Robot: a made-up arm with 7 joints. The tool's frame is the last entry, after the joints. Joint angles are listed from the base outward.
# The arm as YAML. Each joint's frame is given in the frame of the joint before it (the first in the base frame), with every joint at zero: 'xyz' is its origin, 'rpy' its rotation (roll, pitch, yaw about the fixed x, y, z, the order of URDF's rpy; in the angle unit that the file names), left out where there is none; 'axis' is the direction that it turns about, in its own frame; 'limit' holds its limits. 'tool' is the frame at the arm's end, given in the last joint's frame.
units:
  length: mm
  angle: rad
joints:
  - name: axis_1
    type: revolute
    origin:
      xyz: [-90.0, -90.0, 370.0]
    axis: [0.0, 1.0, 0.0]
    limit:
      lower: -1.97
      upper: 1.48
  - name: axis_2
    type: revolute
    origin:
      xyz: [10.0, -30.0, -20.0]
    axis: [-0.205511, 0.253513, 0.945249]
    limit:
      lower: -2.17
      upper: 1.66
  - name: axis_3
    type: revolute
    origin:
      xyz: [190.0, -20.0, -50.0]
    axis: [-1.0, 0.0, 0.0]
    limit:
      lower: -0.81
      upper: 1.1
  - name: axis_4
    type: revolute
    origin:
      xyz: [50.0, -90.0, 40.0]
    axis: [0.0, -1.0, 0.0]
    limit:
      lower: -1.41
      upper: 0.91
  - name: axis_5
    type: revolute
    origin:
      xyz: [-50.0, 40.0, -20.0]
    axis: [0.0, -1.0, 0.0]
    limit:
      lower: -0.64
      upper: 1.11
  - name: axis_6
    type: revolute
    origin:
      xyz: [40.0, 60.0, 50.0]
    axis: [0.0, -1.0, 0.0]
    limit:
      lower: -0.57
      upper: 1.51
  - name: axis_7
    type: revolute
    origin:
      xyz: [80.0, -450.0, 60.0]
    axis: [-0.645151, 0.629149, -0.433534]
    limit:
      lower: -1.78
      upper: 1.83
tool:
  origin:
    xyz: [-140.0, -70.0, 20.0]
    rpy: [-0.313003, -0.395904, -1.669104]
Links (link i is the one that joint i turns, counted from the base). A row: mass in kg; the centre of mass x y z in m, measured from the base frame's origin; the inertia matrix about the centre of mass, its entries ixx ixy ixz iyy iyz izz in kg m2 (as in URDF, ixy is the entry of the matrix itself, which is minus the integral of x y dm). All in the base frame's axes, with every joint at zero. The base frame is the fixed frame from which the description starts. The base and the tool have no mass.
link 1: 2.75; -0.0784 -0.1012 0.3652; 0.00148 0 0 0.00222 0 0.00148
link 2: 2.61; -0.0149 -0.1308 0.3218; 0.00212 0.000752 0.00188 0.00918 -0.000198 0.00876
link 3: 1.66; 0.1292 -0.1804 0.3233; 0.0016 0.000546 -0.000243 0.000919 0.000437 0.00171
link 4: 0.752; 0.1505 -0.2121 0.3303; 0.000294 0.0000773 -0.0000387 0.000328 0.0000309 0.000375
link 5: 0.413; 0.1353 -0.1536 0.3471; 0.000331 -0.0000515 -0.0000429 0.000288 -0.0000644 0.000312
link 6: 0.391; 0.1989 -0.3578 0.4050; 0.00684 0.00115 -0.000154 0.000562 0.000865 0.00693
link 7: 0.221; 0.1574 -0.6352 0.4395; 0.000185 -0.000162 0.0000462 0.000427 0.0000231 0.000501
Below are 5 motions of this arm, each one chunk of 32 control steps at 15 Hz.
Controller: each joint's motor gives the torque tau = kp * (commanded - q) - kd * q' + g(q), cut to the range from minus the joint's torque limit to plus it. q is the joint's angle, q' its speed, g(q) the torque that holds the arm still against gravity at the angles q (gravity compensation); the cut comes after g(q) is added. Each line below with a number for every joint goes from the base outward.
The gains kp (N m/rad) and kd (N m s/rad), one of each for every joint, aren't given. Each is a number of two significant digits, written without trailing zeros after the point. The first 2 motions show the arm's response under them.
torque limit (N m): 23 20 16 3.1 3.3 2.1 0.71
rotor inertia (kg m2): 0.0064 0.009 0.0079 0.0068 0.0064 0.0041 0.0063
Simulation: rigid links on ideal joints. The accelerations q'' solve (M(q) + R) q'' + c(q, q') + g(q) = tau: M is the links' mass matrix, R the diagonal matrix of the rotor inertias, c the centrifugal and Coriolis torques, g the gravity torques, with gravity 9.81 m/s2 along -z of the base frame. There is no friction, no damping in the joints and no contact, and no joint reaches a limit. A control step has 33 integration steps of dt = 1/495 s. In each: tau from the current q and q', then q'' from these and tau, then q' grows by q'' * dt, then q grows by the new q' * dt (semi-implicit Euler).
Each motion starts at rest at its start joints. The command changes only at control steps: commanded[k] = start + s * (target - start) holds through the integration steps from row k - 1 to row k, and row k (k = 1, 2, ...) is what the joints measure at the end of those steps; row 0 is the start. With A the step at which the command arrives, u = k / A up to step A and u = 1 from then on. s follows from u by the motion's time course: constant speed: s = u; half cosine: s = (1 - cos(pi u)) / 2; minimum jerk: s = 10 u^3 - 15 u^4 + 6 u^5; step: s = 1 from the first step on.
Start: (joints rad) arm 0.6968 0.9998 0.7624 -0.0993 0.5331 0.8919 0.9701
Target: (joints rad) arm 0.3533 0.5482 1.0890 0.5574 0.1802 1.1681 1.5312
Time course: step
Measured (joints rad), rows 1 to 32:
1: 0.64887 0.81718 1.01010 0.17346 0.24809 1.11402 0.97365
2: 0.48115 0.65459 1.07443 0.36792 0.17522 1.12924 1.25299
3: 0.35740 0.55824 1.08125 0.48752 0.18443 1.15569 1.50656
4: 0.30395 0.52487 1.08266 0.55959 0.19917 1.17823 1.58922
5: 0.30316 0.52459 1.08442 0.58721 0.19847 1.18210 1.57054
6: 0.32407 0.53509 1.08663 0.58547 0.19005 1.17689 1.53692
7: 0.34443 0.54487 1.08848 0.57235 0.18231 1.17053 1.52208
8: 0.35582 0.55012 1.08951 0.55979 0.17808 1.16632 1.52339
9: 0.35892 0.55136 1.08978 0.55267 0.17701 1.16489 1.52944
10: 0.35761 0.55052 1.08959 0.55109 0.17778 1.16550 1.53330
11: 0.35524 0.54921 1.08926 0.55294 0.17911 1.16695 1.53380
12: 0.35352 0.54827 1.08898 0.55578 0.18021 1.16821 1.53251
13: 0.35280 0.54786 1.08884 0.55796 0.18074 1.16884 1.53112
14: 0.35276 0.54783 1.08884 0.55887 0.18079 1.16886 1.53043
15: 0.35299 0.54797 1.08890 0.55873 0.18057 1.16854 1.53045
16: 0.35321 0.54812 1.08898 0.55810 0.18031 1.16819 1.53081
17: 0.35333 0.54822 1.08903 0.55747 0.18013 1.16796 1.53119
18: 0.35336 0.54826 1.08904 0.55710 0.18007 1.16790 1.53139
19: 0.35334 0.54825 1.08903 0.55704 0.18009 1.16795 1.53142
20: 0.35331 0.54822 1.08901 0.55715 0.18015 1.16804 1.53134
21: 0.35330 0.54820 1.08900 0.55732 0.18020 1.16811 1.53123
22: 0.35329 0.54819 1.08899 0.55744 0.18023 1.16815 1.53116
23: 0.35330 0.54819 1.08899 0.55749 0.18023 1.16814 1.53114
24: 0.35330 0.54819 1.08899 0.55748 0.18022 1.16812 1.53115
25: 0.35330 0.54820 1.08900 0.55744 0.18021 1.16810 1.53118
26: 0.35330 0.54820 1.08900 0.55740 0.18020 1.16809 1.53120
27: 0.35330 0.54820 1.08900 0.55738 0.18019 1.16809 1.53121
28: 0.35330 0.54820 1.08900 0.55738 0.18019 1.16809 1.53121
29: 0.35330 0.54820 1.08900 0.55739 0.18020 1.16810 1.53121
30: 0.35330 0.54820 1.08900 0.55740 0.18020 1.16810 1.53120
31: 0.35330 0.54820 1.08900 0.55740 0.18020 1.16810 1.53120
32: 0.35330 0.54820 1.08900 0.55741 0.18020 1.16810 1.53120
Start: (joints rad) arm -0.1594 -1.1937 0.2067 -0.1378 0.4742 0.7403 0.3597
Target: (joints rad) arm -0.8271 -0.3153 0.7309 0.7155 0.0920 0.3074 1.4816
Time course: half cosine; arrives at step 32
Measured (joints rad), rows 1 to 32:
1: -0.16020 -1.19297 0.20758 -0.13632 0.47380 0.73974 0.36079
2: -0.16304 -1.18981 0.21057 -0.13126 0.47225 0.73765 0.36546
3: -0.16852 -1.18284 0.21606 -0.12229 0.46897 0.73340 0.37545
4: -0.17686 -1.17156 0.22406 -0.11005 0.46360 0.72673 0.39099
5: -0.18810 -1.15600 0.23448 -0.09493 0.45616 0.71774 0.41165
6: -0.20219 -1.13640 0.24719 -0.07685 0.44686 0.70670 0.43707
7: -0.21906 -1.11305 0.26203 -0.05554 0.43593 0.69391 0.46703
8: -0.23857 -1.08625 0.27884 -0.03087 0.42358 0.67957 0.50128
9: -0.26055 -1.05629 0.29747 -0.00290 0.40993 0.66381 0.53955
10: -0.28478 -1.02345 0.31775 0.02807 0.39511 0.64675 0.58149
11: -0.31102 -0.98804 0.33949 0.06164 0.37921 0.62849 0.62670
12: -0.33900 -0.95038 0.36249 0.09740 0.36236 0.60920 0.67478
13: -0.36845 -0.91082 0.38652 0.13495 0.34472 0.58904 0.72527
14: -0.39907 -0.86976 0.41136 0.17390 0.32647 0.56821 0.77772
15: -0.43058 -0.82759 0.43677 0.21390 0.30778 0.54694 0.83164
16: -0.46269 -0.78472 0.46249 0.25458 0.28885 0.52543 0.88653
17: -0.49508 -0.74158 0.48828 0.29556 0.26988 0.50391 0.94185
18: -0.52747 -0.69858 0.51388 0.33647 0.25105 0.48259 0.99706
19: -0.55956 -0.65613 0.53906 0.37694 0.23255 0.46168 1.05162
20: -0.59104 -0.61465 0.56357 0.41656 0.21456 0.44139 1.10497
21: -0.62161 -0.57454 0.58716 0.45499 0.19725 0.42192 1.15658
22: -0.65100 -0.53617 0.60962 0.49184 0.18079 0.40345 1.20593
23: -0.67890 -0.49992 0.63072 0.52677 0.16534 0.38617 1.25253
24: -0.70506 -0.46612 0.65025 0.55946 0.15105 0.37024 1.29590
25: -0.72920 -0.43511 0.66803 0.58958 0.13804 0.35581 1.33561
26: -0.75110 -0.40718 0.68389 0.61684 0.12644 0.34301 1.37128
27: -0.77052 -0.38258 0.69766 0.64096 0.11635 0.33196 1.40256
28: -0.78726 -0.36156 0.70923 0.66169 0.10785 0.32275 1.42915
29: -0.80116 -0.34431 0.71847 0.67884 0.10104 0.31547 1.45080
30: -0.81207 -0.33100 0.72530 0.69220 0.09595 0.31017 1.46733
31: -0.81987 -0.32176 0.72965 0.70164 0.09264 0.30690 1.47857
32: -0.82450 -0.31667 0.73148 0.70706 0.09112 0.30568 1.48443
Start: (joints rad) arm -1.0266 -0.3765 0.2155 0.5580 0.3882 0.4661 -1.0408
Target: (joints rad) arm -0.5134 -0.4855 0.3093 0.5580 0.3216 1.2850 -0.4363
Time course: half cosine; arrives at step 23
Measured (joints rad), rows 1 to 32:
1: -1.02571 -0.37669 0.21592 0.55766 0.38783 0.46920 -1.03963
2: -1.02218 -0.37746 0.21720 0.55686 0.38686 0.47930 -1.03506
3: -1.01469 -0.37913 0.21929 0.55611 0.38546 0.49699 -1.02542
4: -1.00279 -0.38180 0.22209 0.55576 0.38363 0.52184 -1.01001
5: -0.98649 -0.38545 0.22556 0.55583 0.38135 0.55332 -0.98902
6: -0.96611 -0.38998 0.22970 0.55614 0.37860 0.59080 -0.96309
7: -0.94204 -0.39527 0.23445 0.55653 0.37541 0.63356 -0.93295
8: -0.91476 -0.40121 0.23972 0.55692 0.37180 0.68079 -0.89928
9: -0.88478 -0.40768 0.24542 0.55727 0.36785 0.73163 -0.86269
10: -0.85266 -0.41458 0.25143 0.55759 0.36364 0.78513 -0.82385
11: -0.81901 -0.42178 0.25765 0.55790 0.35926 0.84031 -0.78343
12: -0.78445 -0.42915 0.26395 0.55820 0.35480 0.89614 -0.74219
13: -0.74964 -0.43656 0.27022 0.55848 0.35033 0.95158 -0.70089
14: -0.71521 -0.44386 0.27635 0.55873 0.34594 1.00561 -0.66031
15: -0.68181 -0.45093 0.28222 0.55894 0.34171 1.05721 -0.62120
16: -0.65006 -0.45762 0.28773 0.55911 0.33772 1.10543 -0.58430
17: -0.62055 -0.46382 0.29277 0.55924 0.33404 1.14937 -0.55029
18: -0.59383 -0.46941 0.29726 0.55933 0.33076 1.18822 -0.51980
19: -0.57039 -0.47428 0.30110 0.55939 0.32793 1.22125 -0.49338
20: -0.55068 -0.47834 0.30423 0.55943 0.32561 1.24785 -0.47152
21: -0.53504 -0.48153 0.30658 0.55945 0.32385 1.26753 -0.45462
22: -0.52379 -0.48377 0.30811 0.55946 0.32267 1.27991 -0.44299
23: -0.51711 -0.48503 0.30878 0.55946 0.32210 1.28476 -0.43685
24: -0.51424 -0.48549 0.30901 0.55922 0.32186 1.28516 -0.43508
25: -0.51340 -0.48556 0.30919 0.55866 0.32167 1.28498 -0.43540
26: -0.51329 -0.48551 0.30930 0.55813 0.32156 1.28491 -0.43613
27: -0.51333 -0.48547 0.30933 0.55785 0.32152 1.28491 -0.43653
28: -0.51337 -0.48546 0.30933 0.55781 0.32154 1.28495 -0.43656
29: -0.51339 -0.48548 0.30931 0.55789 0.32158 1.28499 -0.43643
30: -0.51340 -0.48550 0.30930 0.55798 0.32160 1.28501 -0.43631
31: -0.51340 -0.48551 0.30929 0.55802 0.32161 1.28501 -0.43626
32: -0.51340 -0.48551 0.30930 0.55803 0.32161 1.28501 -0.43626

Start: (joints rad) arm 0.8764 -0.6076 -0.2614 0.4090 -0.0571 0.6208 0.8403
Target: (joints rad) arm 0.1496 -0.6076 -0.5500 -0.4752 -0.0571 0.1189 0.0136
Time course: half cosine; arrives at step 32
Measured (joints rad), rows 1 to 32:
1: 0.87572 -0.60768 -0.26194 0.40818 -0.05697 0.61989 0.83979
2: 0.87304 -0.60789 -0.26371 0.40499 -0.05668 0.61691 0.83707
3: 0.86744 -0.60811 -0.26686 0.39824 -0.05644 0.61154 0.83039
4: 0.85856 -0.60826 -0.27134 0.38739 -0.05632 0.60373 0.81924
5: 0.84636 -0.60831 -0.27711 0.37231 -0.05632 0.59354 0.80394
6: 0.83094 -0.60831 -0.28410 0.35315 -0.05640 0.58112 0.78492
7: 0.81245 -0.60827 -0.29226 0.33018 -0.05649 0.56667 0.76251
8: 0.79107 -0.60824 -0.30152 0.30373 -0.05657 0.55034 0.73691
9: 0.76703 -0.60821 -0.31179 0.27409 -0.05663 0.53231 0.70834
10: 0.74054 -0.60819 -0.32297 0.24154 -0.05668 0.51273 0.67703
11: 0.71186 -0.60817 -0.33495 0.20637 -0.05673 0.49176 0.64327
12: 0.68127 -0.60815 -0.34761 0.16889 -0.05680 0.46961 0.60740
13: 0.64907 -0.60812 -0.36083 0.12943 -0.05688 0.44647 0.56977
14: 0.61555 -0.60807 -0.37449 0.08837 -0.05699 0.42257 0.53074
15: 0.58104 -0.60802 -0.38845 0.04608 -0.05712 0.39813 0.49069
16: 0.54588 -0.60795 -0.40258 0.00298 -0.05727 0.37339 0.45001
17: 0.51040 -0.60787 -0.41674 -0.04052 -0.05744 0.34860 0.40909
18: 0.47493 -0.60778 -0.43079 -0.08400 -0.05763 0.32399 0.36833
19: 0.43983 -0.60768 -0.44460 -0.12704 -0.05782 0.29981 0.32814
20: 0.40542 -0.60756 -0.45804 -0.16922 -0.05802 0.27628 0.28890
21: 0.37204 -0.60744 -0.47097 -0.21011 -0.05821 0.25366 0.25102
22: 0.34000 -0.60731 -0.48328 -0.24932 -0.05839 0.23216 0.21484
23: 0.30962 -0.60718 -0.49483 -0.28644 -0.05856 0.21199 0.18074
24: 0.28118 -0.60704 -0.50553 -0.32112 -0.05870 0.19336 0.14903
25: 0.25497 -0.60692 -0.51527 -0.35300 -0.05881 0.17646 0.12002
26: 0.23123 -0.60680 -0.52396 -0.38177 -0.05888 0.16143 0.09398
27: 0.21021 -0.60669 -0.53151 -0.40715 -0.05893 0.14843 0.07116
28: 0.19210 -0.60660 -0.53785 -0.42890 -0.05895 0.13758 0.05178
29: 0.17708 -0.60652 -0.54292 -0.44682 -0.05893 0.12898 0.03601
30: 0.16530 -0.60646 -0.54667 -0.46072 -0.05890 0.12271 0.02399
31: 0.15688 -0.60641 -0.54906 -0.47050 -0.05884 0.11882 0.01584
32: 0.15190 -0.60639 -0.55008 -0.47605 -0.05877 0.11736 0.01163

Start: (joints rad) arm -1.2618 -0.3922 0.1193 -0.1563 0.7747 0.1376 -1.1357
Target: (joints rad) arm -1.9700 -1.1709 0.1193 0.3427 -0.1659 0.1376 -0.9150
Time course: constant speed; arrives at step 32
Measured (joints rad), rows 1 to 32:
1: -1.26938 -0.40113 0.12006 -0.15137 0.75146 0.13578 -1.13910
2: -1.28576 -0.41982 0.11981 -0.14459 0.72180 0.13365 -1.13840
3: -1.30690 -0.44388 0.11953 -0.13193 0.69343 0.13444 -1.12999
4: -1.32970 -0.46980 0.11946 -0.11376 0.66630 0.13659 -1.11754
5: -1.35258 -0.49571 0.11942 -0.09386 0.63880 0.13813 -1.10555
6: -1.37507 -0.52093 0.11937 -0.07529 0.61021 0.13856 -1.09605
7: -1.39726 -0.54546 0.11933 -0.05879 0.58076 0.13831 -1.08883
8: -1.41931 -0.56962 0.11934 -0.04364 0.55099 0.13791 -1.08277
9: -1.44135 -0.59369 0.11935 -0.02883 0.52127 0.13766 -1.07683
10: -1.46342 -0.61785 0.11936 -0.01376 0.49174 0.13758 -1.07048
11: -1.48551 -0.64214 0.11936 0.00169 0.46235 0.13762 -1.06368
12: -1.50762 -0.66650 0.11935 0.01738 0.43303 0.13768 -1.05662
13: -1.52972 -0.69088 0.11933 0.03314 0.40370 0.13773 -1.04951
14: -1.55181 -0.71525 0.11932 0.04887 0.37435 0.13775 -1.04247
15: -1.57391 -0.73959 0.11931 0.06454 0.34497 0.13775 -1.03551
16: -1.59599 -0.76393 0.11929 0.08017 0.31558 0.13774 -1.02860
17: -1.61808 -0.78826 0.11928 0.09578 0.28618 0.13773 -1.02171
18: -1.64016 -0.81259 0.11927 0.11140 0.25679 0.13773 -1.01481
19: -1.66225 -0.83692 0.11925 0.12703 0.22741 0.13773 -1.00789
20: -1.68433 -0.86126 0.11923 0.14267 0.19802 0.13773 -1.00097
21: -1.70640 -0.88560 0.11921 0.15831 0.16864 0.13773 -0.99404
22: -1.72848 -0.90994 0.11919 0.17394 0.13925 0.13773 -0.98712
23: -1.75055 -0.93427 0.11917 0.18958 0.10986 0.13773 -0.98020
24: -1.77263 -0.95861 0.11915 0.20521 0.08047 0.13772 -0.97329
25: -1.79470 -0.98295 0.11912 0.22085 0.05108 0.13772 -0.96637
26: -1.81677 -1.00728 0.11910 0.23648 0.02169 0.13771 -0.95946
27: -1.83884 -1.03162 0.11907 0.25211 -0.00771 0.13771 -0.95255
28: -1.86091 -1.05596 0.11905 0.26774 -0.03711 0.13770 -0.94565
29: -1.88299 -1.08030 0.11902 0.28337 -0.06650 0.13769 -0.93874
30: -1.90506 -1.10463 0.11900 0.29900 -0.09590 0.13768 -0.93184
31: -1.92713 -1.12897 0.11897 0.31463 -0.12530 0.13767 -0.92494
32: -1.94921 -1.15331 0.11895 0.33026 -0.15471 0.13766 -0.91804

